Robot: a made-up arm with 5 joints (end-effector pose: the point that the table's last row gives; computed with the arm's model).
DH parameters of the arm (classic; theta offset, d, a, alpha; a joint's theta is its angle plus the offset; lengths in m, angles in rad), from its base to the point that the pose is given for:
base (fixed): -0.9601 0 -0.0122 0
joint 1: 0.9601 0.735 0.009 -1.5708
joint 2: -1.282 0 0.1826 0
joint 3: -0.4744 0 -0.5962 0
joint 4: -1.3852 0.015 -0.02 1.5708
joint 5: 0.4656 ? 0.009 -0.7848
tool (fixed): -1.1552 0.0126 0 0
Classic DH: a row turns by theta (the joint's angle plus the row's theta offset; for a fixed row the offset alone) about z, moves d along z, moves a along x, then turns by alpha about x.
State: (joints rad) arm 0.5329 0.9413 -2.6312 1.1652 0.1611
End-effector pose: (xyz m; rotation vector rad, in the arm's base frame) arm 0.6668 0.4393 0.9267 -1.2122 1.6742 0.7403
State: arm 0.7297 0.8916 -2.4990 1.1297 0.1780
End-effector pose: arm 0.5753 0.5677 0.8856 -1.3856 1.6244 0.8663
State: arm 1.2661 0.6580 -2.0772 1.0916 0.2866
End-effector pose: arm 0.2045 0.7745 0.8057 -1.8310 1.4925 1.1431
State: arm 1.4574 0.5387 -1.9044 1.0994 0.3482
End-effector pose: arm 0.0534 0.7846 0.7886 -1.9843 1.4521 1.2066
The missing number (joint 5, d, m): 0.0571
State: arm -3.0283 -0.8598 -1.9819 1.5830 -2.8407
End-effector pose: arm -0.0538 0.0023 1.4800 0.1789 -2.4341 -0.7071
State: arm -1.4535 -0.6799 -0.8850 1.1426 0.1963
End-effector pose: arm 0.0871 -0.5527 0.9577 0.8250 1.9179 -0.4490
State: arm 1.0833 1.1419 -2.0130 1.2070 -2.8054
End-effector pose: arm 0.3216 0.6348 0.3984 1.5760 1.5273 -0.7697
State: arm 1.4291 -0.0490 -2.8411 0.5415 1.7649
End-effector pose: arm -0.0071 0.1270 1.5768 0.5061 0.2922 2.2674
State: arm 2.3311 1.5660 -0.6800 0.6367 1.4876
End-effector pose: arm 0.1607 -0.1954 0.1932 -2.0819 1.7426 -1.1264
